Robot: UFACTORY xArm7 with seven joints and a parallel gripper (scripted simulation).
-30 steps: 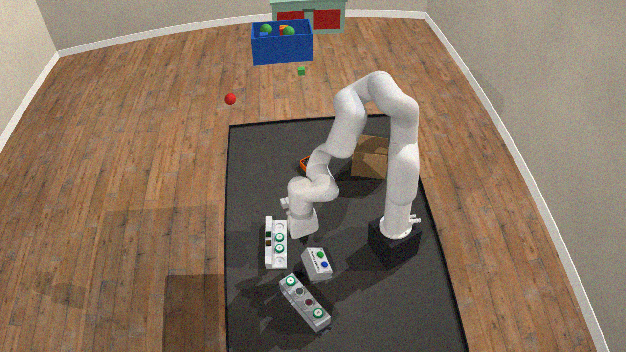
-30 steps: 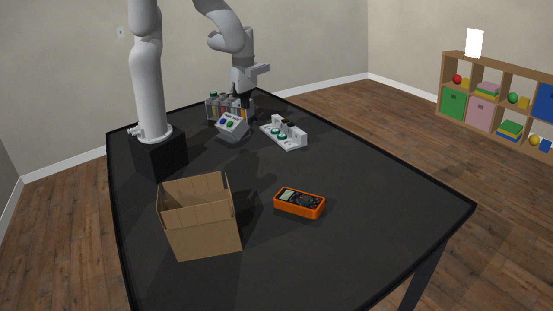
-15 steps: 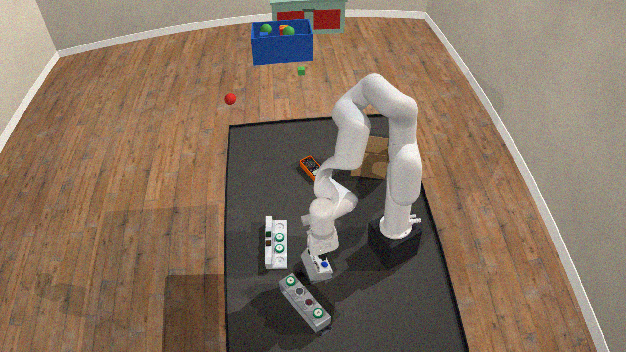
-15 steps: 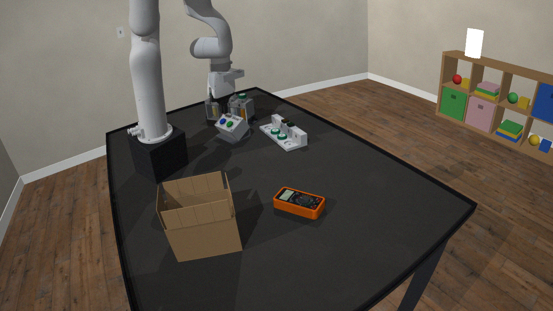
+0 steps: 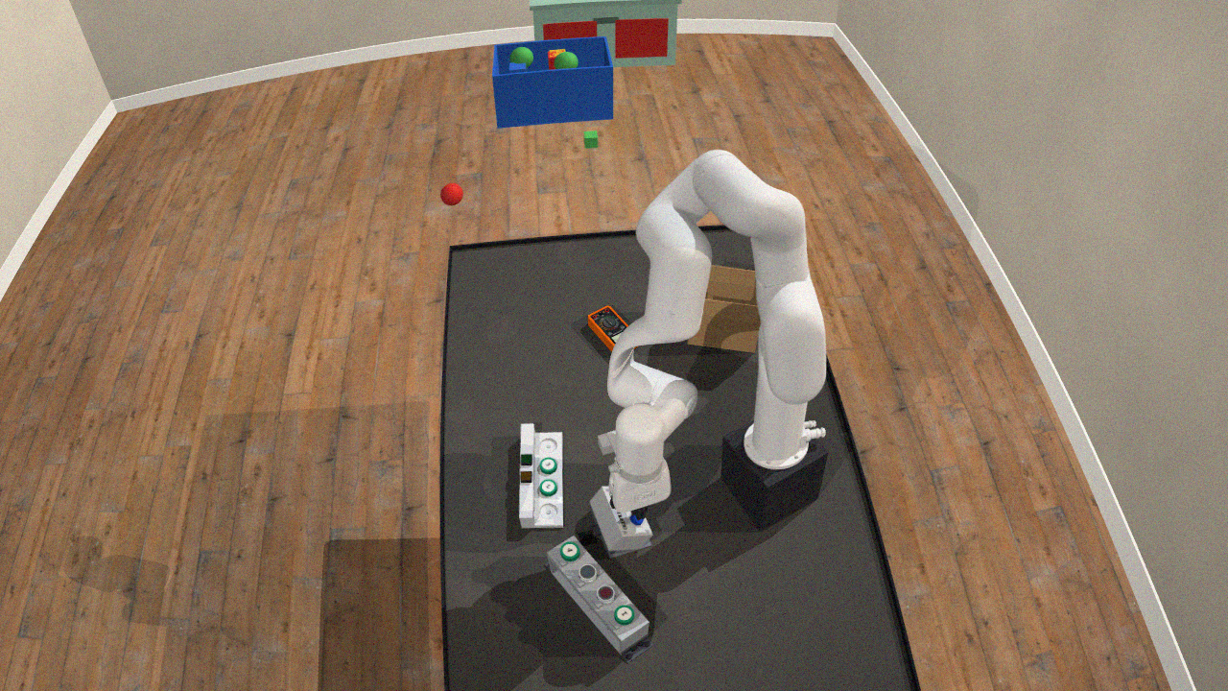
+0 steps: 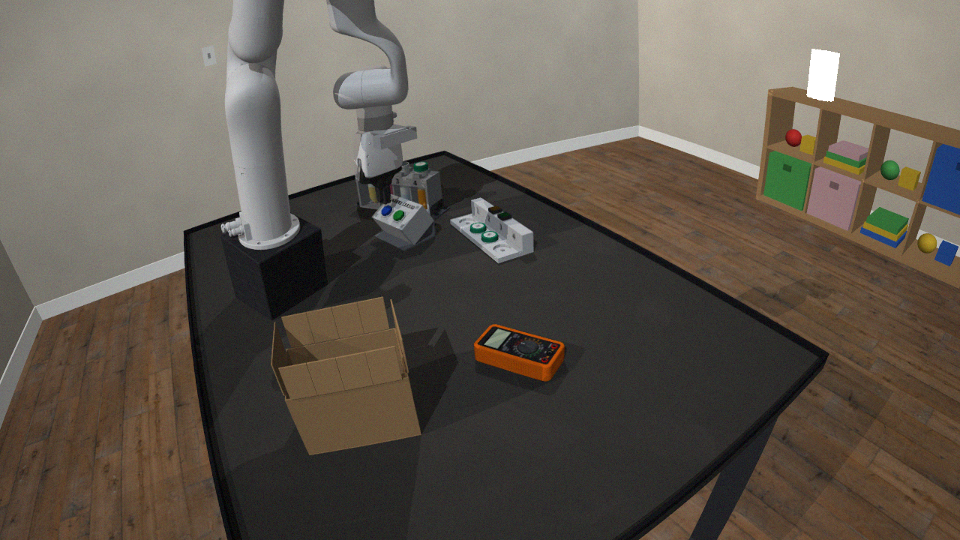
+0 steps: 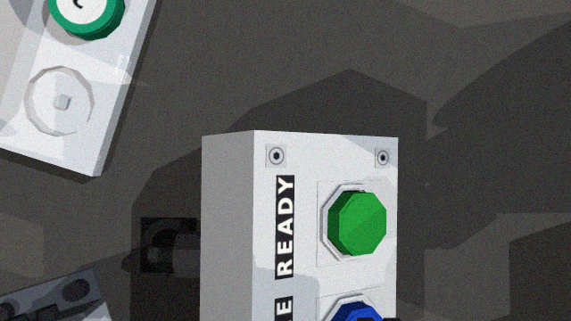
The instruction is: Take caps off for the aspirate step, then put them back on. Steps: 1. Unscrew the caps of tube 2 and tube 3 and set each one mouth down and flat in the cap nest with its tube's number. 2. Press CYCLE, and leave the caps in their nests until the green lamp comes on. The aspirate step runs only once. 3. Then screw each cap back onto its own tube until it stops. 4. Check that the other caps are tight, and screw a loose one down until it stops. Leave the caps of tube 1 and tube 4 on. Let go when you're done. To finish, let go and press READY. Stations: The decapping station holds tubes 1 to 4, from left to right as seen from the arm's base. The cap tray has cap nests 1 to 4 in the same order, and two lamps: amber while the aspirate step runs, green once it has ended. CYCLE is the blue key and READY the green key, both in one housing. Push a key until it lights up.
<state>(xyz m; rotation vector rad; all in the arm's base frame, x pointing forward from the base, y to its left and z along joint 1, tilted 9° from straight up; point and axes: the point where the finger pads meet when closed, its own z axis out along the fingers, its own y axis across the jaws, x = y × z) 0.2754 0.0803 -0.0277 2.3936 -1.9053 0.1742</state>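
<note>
The blue key is 4 cm below my hand. From my hand the other things lie so: cap 13 cm ahead, 8 cm to the left, 1 cm above; green key 1 cm ahead, 4 cm to the right, 4 cm below; key housing 2 cm ahead, 2 cm to the right, 5 cm below.
</note>
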